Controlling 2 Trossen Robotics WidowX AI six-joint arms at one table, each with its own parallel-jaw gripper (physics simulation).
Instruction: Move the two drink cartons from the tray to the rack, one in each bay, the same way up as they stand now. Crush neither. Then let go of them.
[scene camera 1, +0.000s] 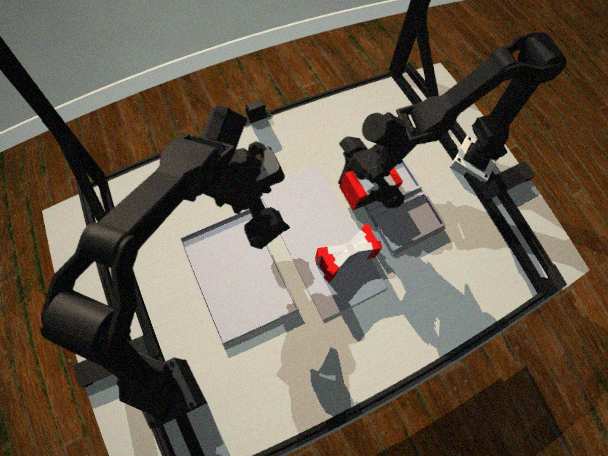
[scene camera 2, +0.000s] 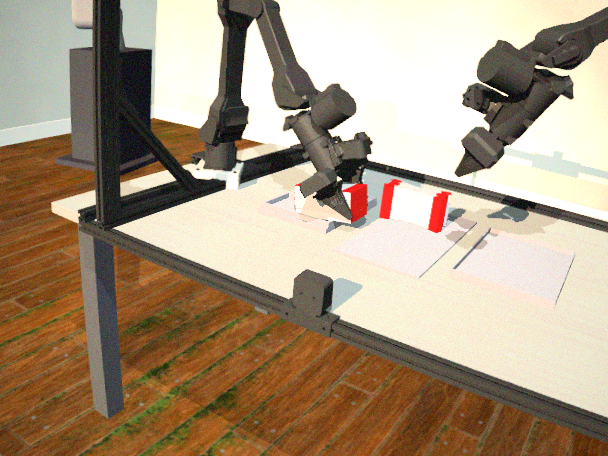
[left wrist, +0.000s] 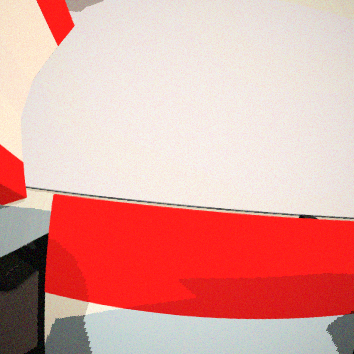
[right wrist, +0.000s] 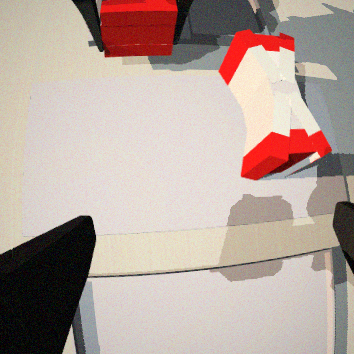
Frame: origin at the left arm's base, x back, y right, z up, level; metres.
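Where they show: left gripper, fingertip midpoint: (scene camera 1: 347, 195) (scene camera 2: 358, 212) (left wrist: 203, 225) (right wrist: 137, 46); right gripper, fingertip midpoint: (scene camera 1: 278, 209) (scene camera 2: 466, 165) (right wrist: 218, 222); left arm's base, origin of the base link: (scene camera 1: 477, 157) (scene camera 2: 219, 166); right arm's base, origin of the base link: (scene camera 1: 161, 393).
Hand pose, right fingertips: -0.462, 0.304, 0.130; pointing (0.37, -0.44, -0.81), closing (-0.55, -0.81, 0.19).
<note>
Each offset is from my right fingertips to the centre of the thing, as dx, dy, dz. "pt": to the spot under its first point.
One drink carton {+0.217, -0.107, -0.120} (scene camera 1: 354, 190) (scene camera 2: 359, 202) (left wrist: 200, 250) (right wrist: 139, 30), white with red ends, lies level at the rack {+0.232, -0.180, -0.156} (scene camera 1: 436, 210) (scene camera 2: 290, 219), over its far bay in scene camera 1, one end jutting out. Whether it touches the rack is hidden. My left gripper (scene camera 1: 370, 192) (scene camera 2: 353, 200) (right wrist: 137, 46) is shut on it, a finger at each side. The other carton {+0.045, -0.146, -0.128} (scene camera 1: 350, 247) (scene camera 2: 412, 205) (right wrist: 280, 100) stands apart, narrow and creased at its middle, on a flat pale panel (scene camera 1: 305, 205) (scene camera 2: 395, 250) (right wrist: 125, 150). My right gripper (scene camera 2: 460, 172) (right wrist: 218, 222) is open and empty, high above the table.
A large low-rimmed pale tray {-0.118, +0.033, -0.158} (scene camera 1: 240, 285) (scene camera 2: 515, 267) (right wrist: 215, 310) lies beside the panel, below my right gripper. A small black block {pt +0.240, +0.234, -0.122} (scene camera 1: 256, 111) (scene camera 2: 312, 292) stands at the table edge. Black frame posts {pt +0.596, -0.004, -0.008} (scene camera 1: 410, 40) (scene camera 2: 107, 100) rise from the table.
</note>
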